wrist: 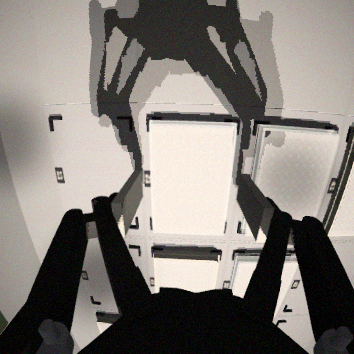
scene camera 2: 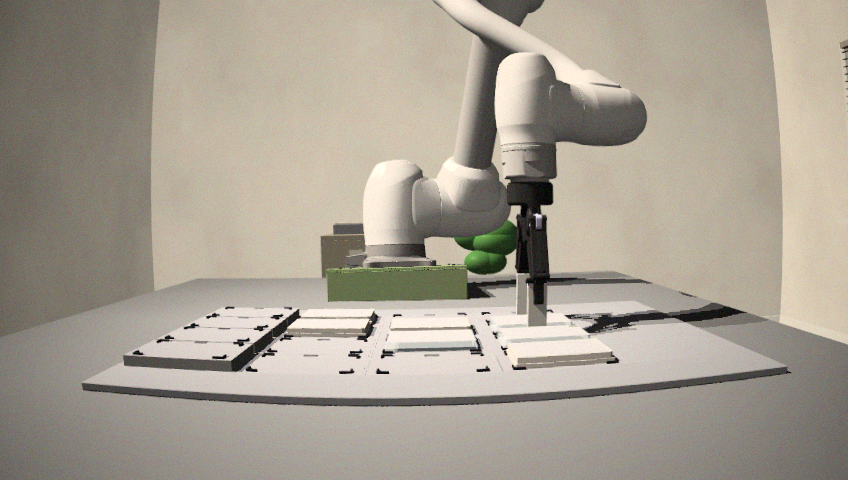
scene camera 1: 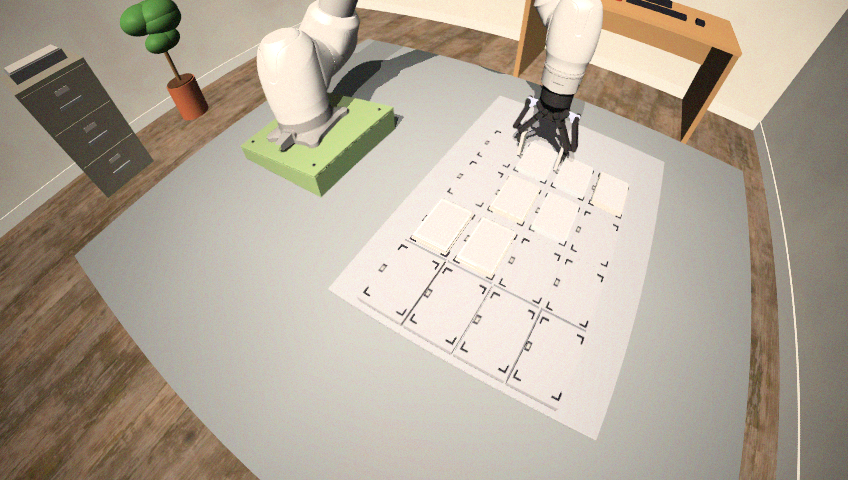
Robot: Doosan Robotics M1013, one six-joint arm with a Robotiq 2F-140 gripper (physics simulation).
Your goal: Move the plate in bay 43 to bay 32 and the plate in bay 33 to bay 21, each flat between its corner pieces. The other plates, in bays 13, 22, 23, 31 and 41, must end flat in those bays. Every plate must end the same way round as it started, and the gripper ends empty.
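Places are measured from the arm's base along level axes (x ahead, y left, z up), in millimetres.
Pixels of known places: gripper, between the fingertips: [wrist: 189,184] [scene camera 2: 530,319] [scene camera 1: 538,159]; arm's base, origin of its link: [scene camera 2: 395,266] [scene camera 1: 308,125].
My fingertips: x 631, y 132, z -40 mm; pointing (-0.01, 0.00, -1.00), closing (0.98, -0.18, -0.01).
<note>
Ahead of a thing's pixels: the offset from my fingertips to its top centre. "*": to the spot under its first point. Level surfaces: height alone.
My gripper [scene camera 1: 540,157] [scene camera 2: 529,318] [wrist: 189,184] is open and empty, low over the far row, with its fingers apart on either side of a pale plate @[dx +0, dy +0, dz +1 mm] [scene camera 1: 531,167] [scene camera 2: 501,321] [wrist: 192,175] in bay 21. That plate looks flat, between its corner pieces. Another plate @[dx +75, dy -181, dz +1 mm] [scene camera 1: 554,218] [scene camera 2: 431,340] [wrist: 243,275] lies flat in bay 32. Bays 33 and 43 hold no plate. The other plates lie flat: bay 31 @[* dx +101, dy -41, dz +2 mm] [scene camera 1: 572,179] [wrist: 297,175], bay 41 @[* dx +211, dy -47, dz +2 mm] [scene camera 1: 611,193] [scene camera 2: 559,350], bay 22 @[* dx -32, dy -174, dz +1 mm] [scene camera 1: 514,199] [wrist: 185,275], bay 23 @[* dx -60, dy -329, dz +2 mm] [scene camera 1: 486,246] and bay 13 @[* dx -162, dy -312, dz +2 mm] [scene camera 1: 443,226].
The plate in bay 31 is close to my right finger in the wrist view. A raised row of bays [scene camera 1: 446,309] [scene camera 2: 190,350] holds no plates. The arm stands on a green base block [scene camera 1: 357,157] [scene camera 2: 396,285] beside the board @[dz -13 mm] [scene camera 1: 630,237]. A wooden desk [scene camera 1: 672,35] stands behind.
</note>
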